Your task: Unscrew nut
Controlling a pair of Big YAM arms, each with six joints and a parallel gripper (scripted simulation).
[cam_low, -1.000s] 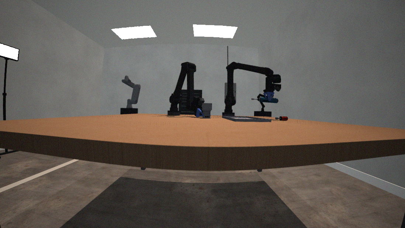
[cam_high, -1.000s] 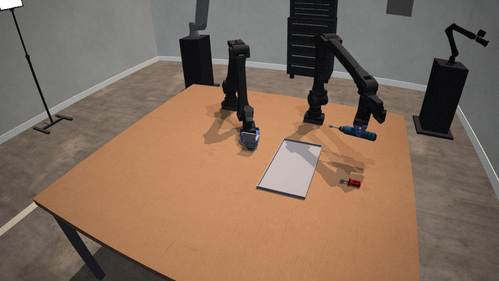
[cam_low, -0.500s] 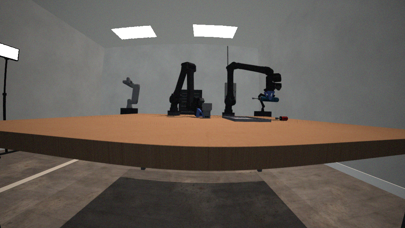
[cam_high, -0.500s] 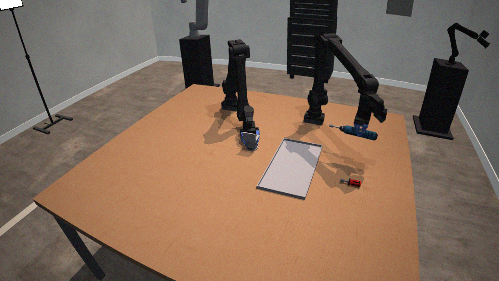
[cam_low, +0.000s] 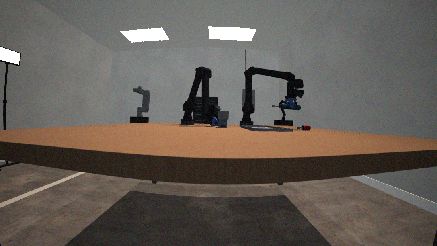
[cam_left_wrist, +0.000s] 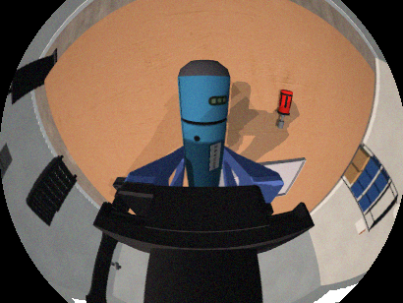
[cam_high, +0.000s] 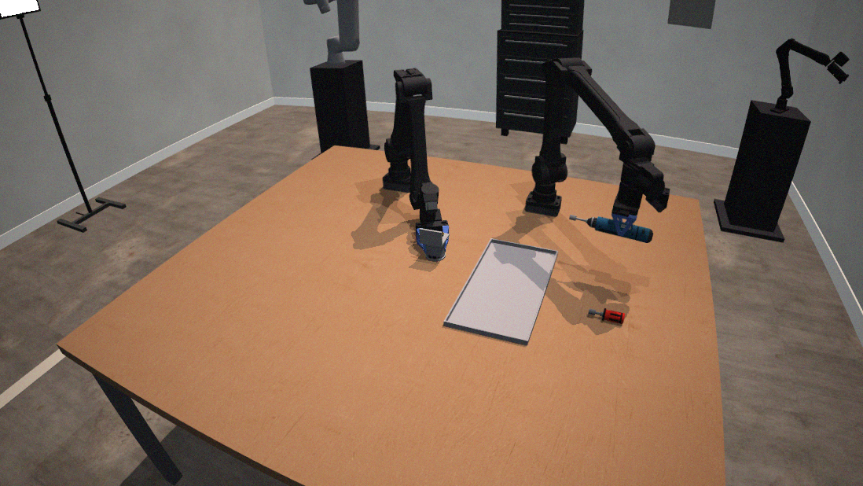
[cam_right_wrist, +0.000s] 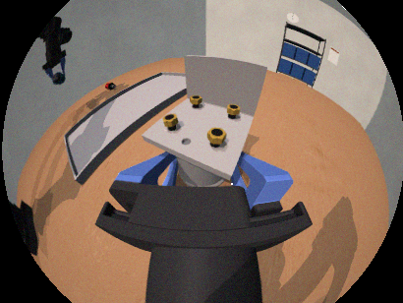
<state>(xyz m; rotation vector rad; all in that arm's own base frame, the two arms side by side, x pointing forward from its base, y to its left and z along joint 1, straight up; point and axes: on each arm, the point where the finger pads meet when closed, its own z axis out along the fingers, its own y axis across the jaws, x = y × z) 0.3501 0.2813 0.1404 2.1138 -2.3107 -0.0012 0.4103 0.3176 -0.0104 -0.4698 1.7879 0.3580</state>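
Right now the joint module is 1 cm above my right hand. Round my right hand: flat grey tray 8 cm ahead, 25 cm to the left, 2 cm below; red-handled tool 13 cm ahead, 54 cm to the left, 1 cm below; grey bracket 5 cm above.
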